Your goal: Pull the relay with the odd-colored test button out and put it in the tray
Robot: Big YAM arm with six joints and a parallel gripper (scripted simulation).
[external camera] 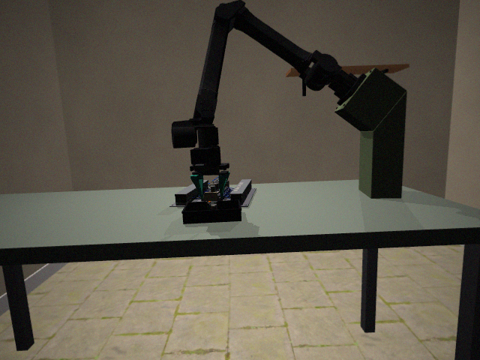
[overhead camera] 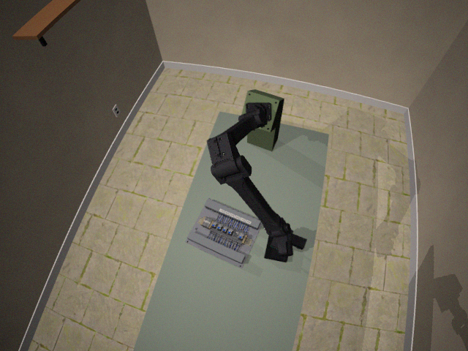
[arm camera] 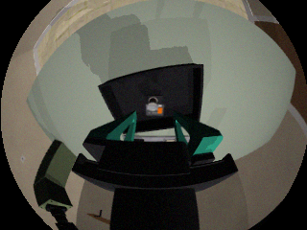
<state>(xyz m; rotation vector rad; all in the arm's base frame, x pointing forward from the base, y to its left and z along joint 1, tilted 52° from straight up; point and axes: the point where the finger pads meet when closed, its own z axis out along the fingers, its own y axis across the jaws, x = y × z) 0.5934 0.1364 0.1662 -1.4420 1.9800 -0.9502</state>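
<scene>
Right now my hand is 50 mm above the black tray. The rest, counted from my hand: grey socket panel (270 mm to the right, 80 mm behind, 60 mm below).
</scene>
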